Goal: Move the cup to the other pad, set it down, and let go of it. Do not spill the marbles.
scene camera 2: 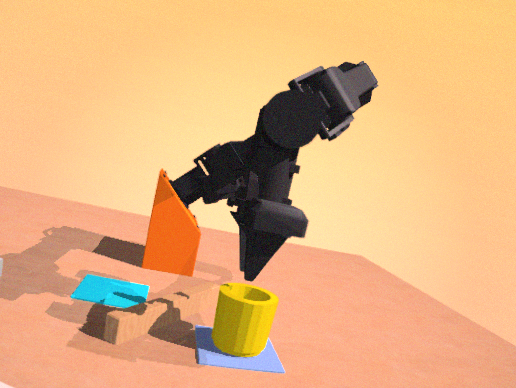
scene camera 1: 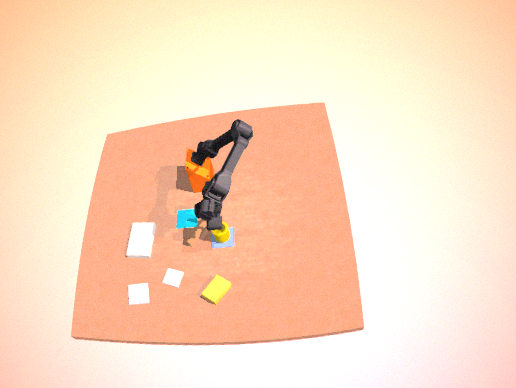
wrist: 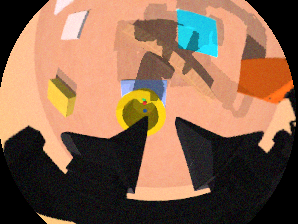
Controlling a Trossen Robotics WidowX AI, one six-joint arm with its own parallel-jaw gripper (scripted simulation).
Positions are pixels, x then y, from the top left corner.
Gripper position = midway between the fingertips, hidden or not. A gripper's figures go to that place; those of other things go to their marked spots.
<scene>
My gripper (scene camera 2: 246, 276): 0.50 m from the lens. A yellow cup (scene camera 2: 244, 314): 0.45 m from the lens. A cyan pad (scene camera 2: 105, 291): 0.59 m from the lens. A wooden block (scene camera 2: 125, 324): 0.46 m from the lens. The marked spots on the yellow cup and the cyan pad are 0.23 m apart.
</scene>
